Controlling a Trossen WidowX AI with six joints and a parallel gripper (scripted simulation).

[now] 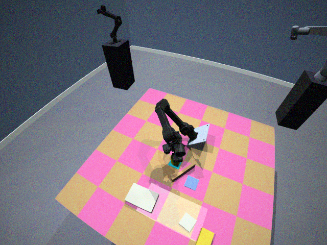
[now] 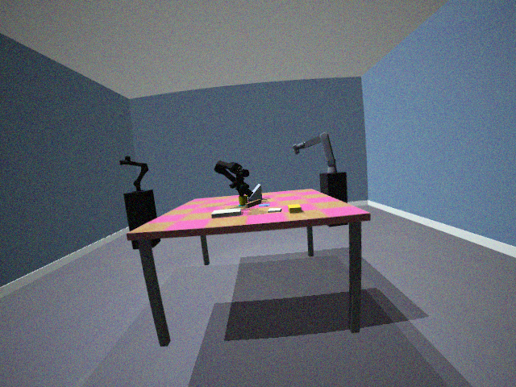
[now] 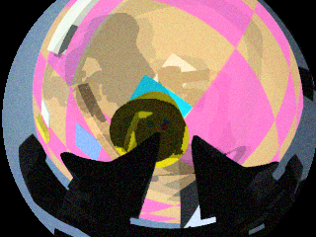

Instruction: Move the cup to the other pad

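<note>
Right now my gripper tip is 2 cm short of the olive-yellow cup, 1 cm to the right of it and 3 cm above it. Round my gripper tip: small grey tile: 37 cm ahead, 20 cm to the left, 6 cm below; cyan pad: 3 cm ahead, 1 cm to the left, 7 cm below; light blue pad: 13 cm ahead, 16 cm to the left, 7 cm below.
</note>
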